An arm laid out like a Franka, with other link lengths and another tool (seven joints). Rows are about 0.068 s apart.
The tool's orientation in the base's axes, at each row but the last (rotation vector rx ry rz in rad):
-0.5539, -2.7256, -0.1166
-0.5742, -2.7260, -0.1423
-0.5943, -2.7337, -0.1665
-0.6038, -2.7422, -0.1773
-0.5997, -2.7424, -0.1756
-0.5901, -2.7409, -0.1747
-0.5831, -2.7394, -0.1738
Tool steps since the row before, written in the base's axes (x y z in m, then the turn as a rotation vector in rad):
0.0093, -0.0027, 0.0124, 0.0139, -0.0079, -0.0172
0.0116, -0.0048, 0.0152, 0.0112, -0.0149, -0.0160
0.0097, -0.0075, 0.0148, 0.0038, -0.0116, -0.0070
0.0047, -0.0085, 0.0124, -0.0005, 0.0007, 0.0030
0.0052, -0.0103, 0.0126, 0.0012, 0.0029, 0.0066
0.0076, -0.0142, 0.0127, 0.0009, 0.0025, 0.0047
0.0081, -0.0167, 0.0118, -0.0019, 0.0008, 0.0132
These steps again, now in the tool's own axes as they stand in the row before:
-0.0045, 0.0013, -0.0150, -0.0210, -0.0020, 0.0103
-0.0063, 0.0007, -0.0187, -0.0209, -0.0094, 0.0089
-0.0060, -0.0021, -0.0181, -0.0101, -0.0092, 0.0033
-0.0031, -0.0050, -0.0146, 0.0017, 0.0006, -0.0025
-0.0041, -0.0065, -0.0153, 0.0023, 0.0035, -0.0060
-0.0075, -0.0091, -0.0168, 0.0018, 0.0029, -0.0042
-0.0091, -0.0112, -0.0166, 0.0065, 0.0006, -0.0117

